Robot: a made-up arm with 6 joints. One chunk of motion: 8 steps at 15 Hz.
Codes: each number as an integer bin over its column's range. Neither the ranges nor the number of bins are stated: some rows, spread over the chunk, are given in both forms.
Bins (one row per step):
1: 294 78 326 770 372 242
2: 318 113 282 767 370 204
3: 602 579 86 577 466 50
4: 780 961 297 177 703 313
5: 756 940 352 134 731 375
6: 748 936 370 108 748 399
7: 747 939 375 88 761 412
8: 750 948 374 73 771 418
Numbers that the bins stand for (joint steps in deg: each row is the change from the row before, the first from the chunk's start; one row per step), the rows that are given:
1: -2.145 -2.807 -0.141 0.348 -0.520 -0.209
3: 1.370 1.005 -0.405 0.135 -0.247 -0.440
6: 3.036 3.721 -0.093 -0.381 0.571 -0.021
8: 3.059 3.812 -0.088 -0.420 0.638 0.002
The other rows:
2: -1.871 -2.540 -0.189 0.345 -0.526 -0.255
4: 3.401 3.911 -0.173 -0.305 0.441 -0.124
5: 3.127 3.751 -0.112 -0.352 0.522 -0.050
7: 3.024 3.744 -0.087 -0.403 0.609 -0.005

